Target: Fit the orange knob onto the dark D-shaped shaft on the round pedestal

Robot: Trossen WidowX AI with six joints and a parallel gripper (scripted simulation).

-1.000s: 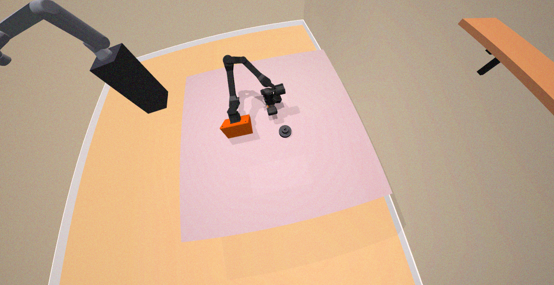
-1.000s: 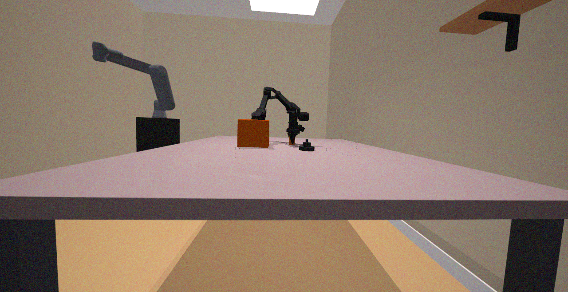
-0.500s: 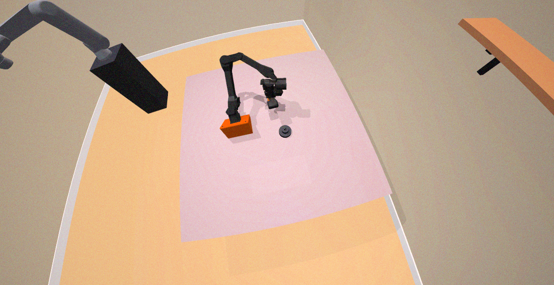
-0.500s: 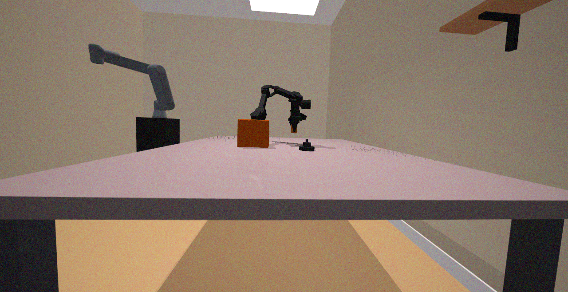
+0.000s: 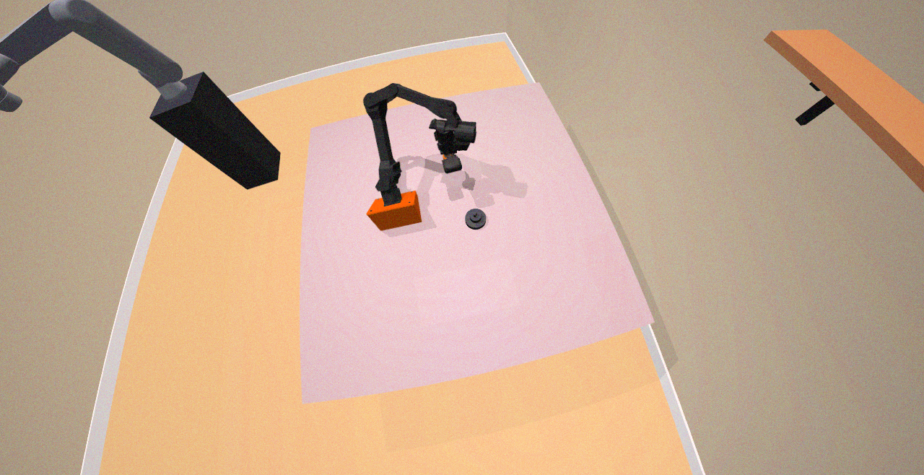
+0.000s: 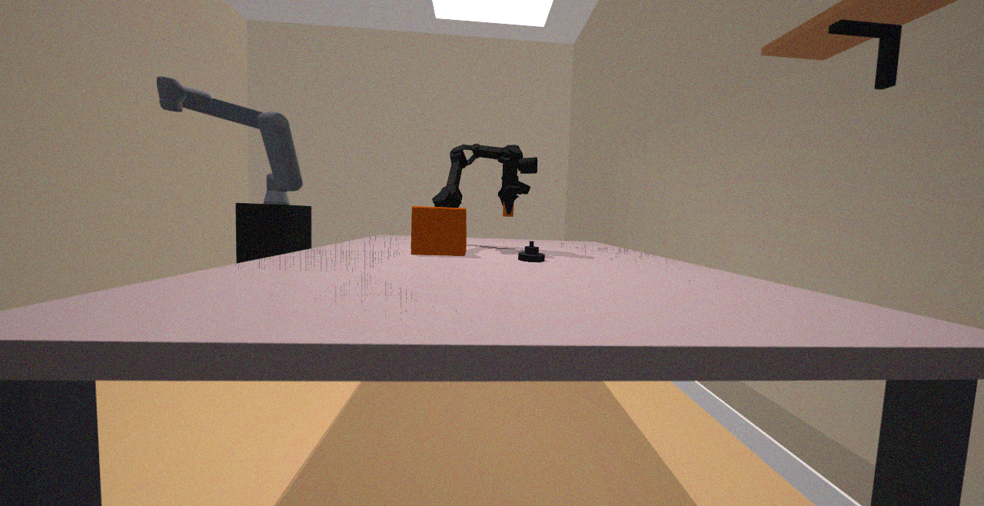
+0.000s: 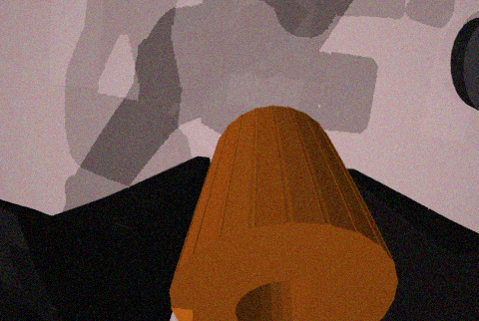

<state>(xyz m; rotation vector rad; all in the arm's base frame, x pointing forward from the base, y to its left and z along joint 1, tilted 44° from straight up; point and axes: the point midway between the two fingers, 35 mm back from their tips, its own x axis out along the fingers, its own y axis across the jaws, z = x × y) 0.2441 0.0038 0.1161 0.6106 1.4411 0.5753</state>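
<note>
Right now the dark round pedestal is 5 cm ahead of my gripper tip, 20 cm to the right of it and 11 cm below it. From my gripper tip the other things lie so: orange knob 2 cm above.
</note>
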